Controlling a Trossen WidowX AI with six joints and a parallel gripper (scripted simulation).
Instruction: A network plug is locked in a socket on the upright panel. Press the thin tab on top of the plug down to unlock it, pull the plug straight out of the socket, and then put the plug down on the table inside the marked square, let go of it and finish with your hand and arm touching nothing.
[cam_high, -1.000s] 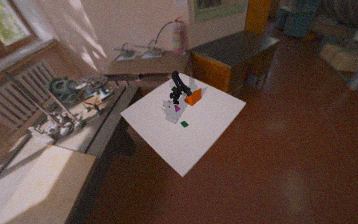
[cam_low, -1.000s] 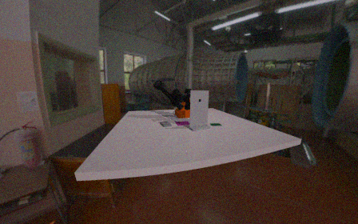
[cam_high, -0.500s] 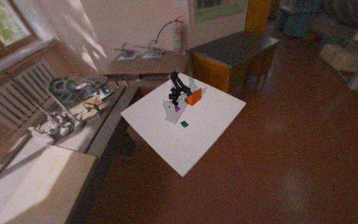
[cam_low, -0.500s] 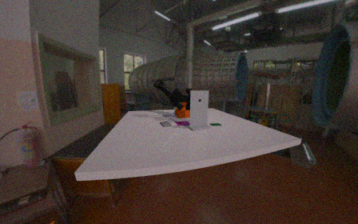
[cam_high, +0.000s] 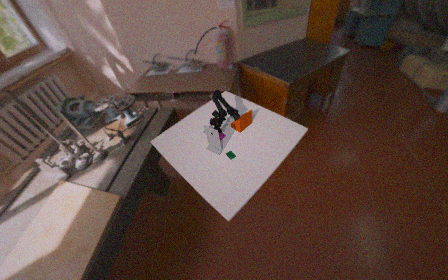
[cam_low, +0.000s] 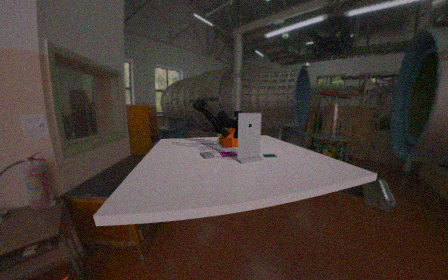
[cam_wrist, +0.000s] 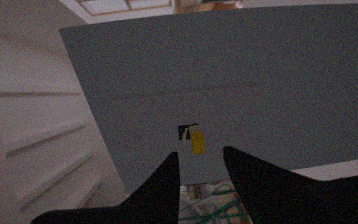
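Now: gripper tip 2 cm short of the network plug. Round my gripper tip: grey upright panel (4 cm ahead, 1 cm to the left, 8 cm below); green square (1 cm behind, 19 cm to the left, 22 cm below); magenta square (10 cm behind, 10 cm to the right, 22 cm below).
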